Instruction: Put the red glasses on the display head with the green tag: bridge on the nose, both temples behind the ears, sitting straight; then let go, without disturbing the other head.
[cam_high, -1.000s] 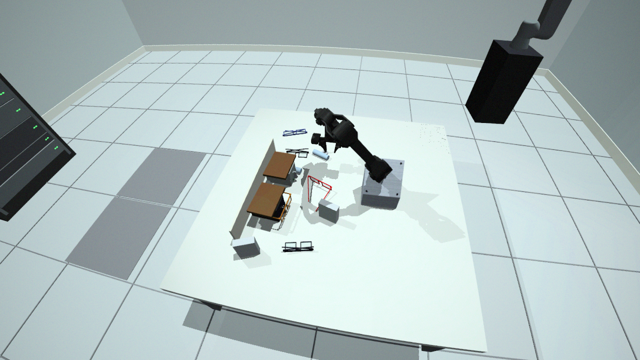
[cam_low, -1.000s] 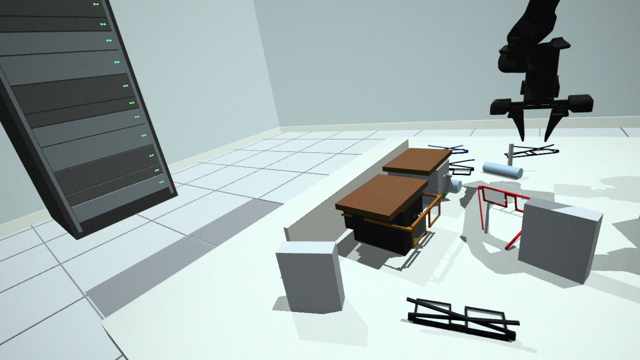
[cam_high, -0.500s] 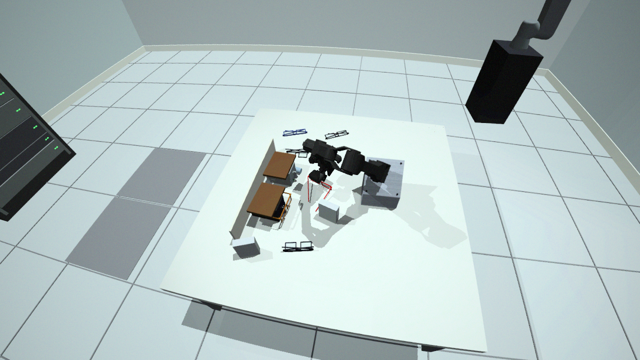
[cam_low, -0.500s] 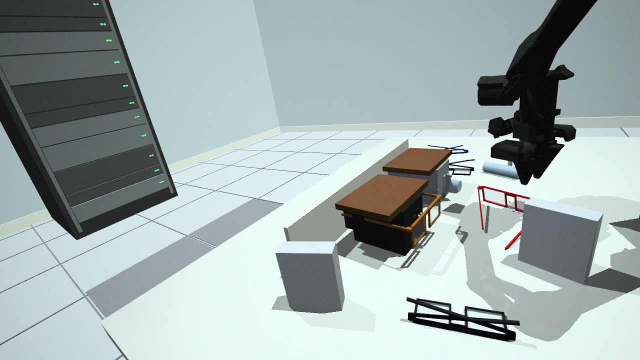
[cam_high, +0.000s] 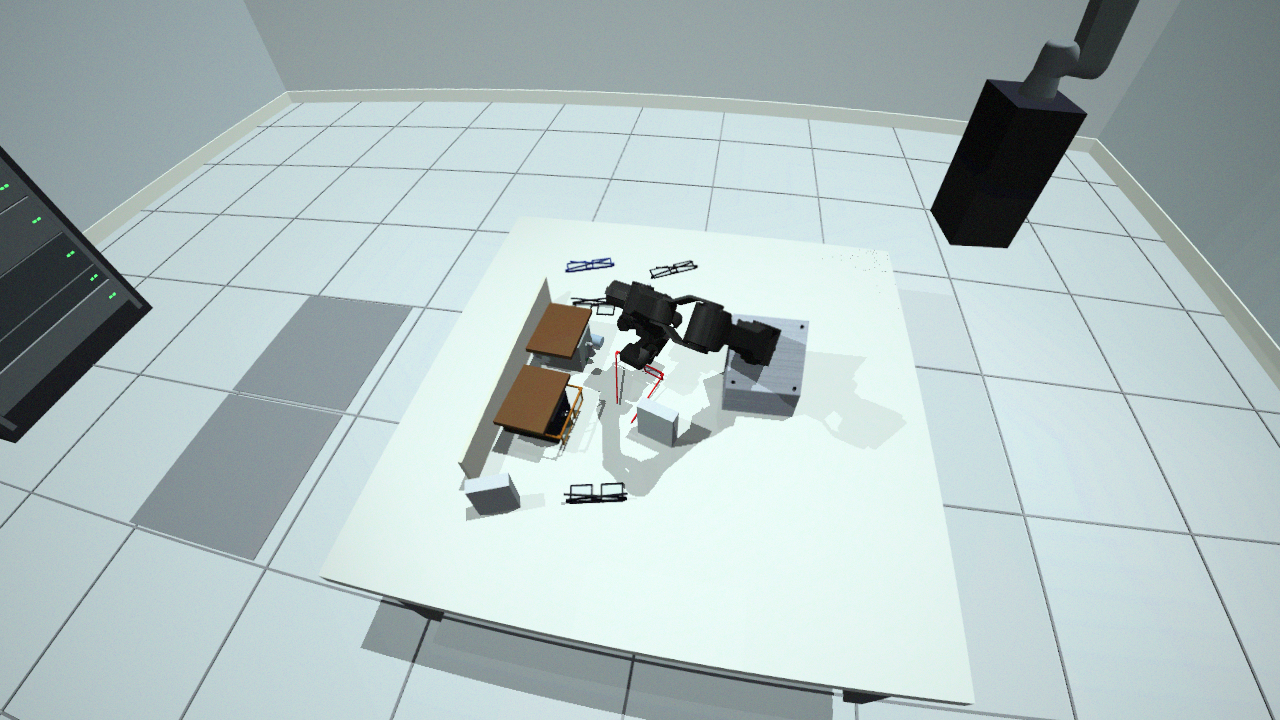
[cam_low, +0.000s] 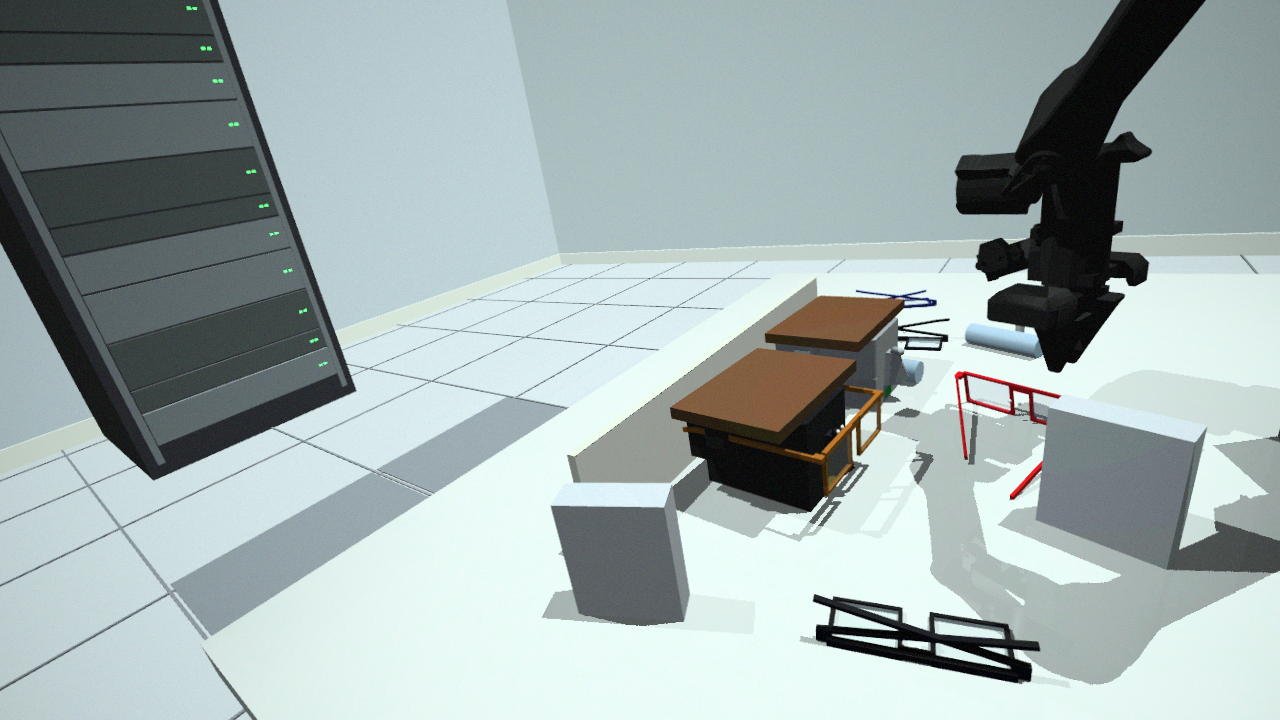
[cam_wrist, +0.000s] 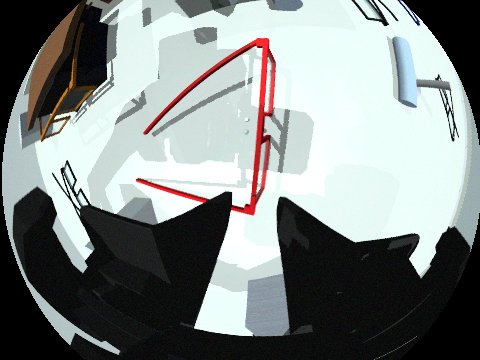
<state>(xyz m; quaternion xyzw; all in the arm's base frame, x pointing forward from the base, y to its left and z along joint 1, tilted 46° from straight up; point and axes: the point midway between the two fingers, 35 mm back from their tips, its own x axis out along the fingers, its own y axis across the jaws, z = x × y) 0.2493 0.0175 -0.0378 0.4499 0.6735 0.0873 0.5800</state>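
Right now the grey post is 20 mm ahead of my gripper tip, 270 mm to the right of it and 50 mm below it. Also, from my gripper tip: black head (240 mm ahead, 160 mm to the left, 20 mm below); then light grey head (210 mm ahead, 60 mm to the right, 20 mm below); then low wall (350 mm ahead, 30 mm to the left, 20 mm below).
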